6 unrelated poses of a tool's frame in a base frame.
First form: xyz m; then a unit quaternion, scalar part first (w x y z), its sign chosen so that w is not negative.
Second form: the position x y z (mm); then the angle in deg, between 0 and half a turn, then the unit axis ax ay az. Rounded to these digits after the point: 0 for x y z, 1 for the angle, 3 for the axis.
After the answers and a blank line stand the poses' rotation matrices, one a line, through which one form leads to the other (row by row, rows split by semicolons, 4 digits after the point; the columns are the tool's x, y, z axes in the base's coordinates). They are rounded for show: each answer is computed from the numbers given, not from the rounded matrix.
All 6 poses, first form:
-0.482 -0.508 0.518 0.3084 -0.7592 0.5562 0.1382
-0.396 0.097 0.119 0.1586 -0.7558 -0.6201 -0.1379
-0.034 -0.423 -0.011 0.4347 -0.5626 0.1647 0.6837
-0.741 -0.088 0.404 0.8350 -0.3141 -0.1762 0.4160
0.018 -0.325 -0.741 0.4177 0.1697 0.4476 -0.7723
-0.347 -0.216 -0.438 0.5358 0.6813 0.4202 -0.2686
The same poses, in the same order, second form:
-482 -508 518 144.1 -0.798 0.585 0.145
-396 97 119 161.7 -0.766 -0.628 -0.140
-34 -423 -11 128.5 -0.625 0.183 0.759
-741 -88 404 66.8 -0.571 -0.320 0.756
18 -325 -741 130.6 0.187 0.493 -0.850
-347 -216 -438 115.2 0.807 0.498 -0.318

0.3431 -0.9298 0.1332; -0.7593 -0.1910 0.6220; -0.5529 -0.3146 -0.7716
0.1929 0.9812 0.0118; 0.8937 -0.1806 0.4108; 0.4052 -0.0687 -0.9117
0.0109 -0.7797 -0.6261; 0.4091 -0.5678 0.7143; -0.9124 -0.2639 0.3127
0.5918 -0.5840 -0.5556; 0.8054 0.4566 0.3780; 0.0329 -0.6712 0.7406
-0.5935 0.7970 0.1118; -0.4932 -0.2504 -0.8331; -0.6360 -0.5496 0.5417
0.5026 0.8604 0.0843; 0.2847 -0.0727 -0.9558; -0.8163 0.5044 -0.2815

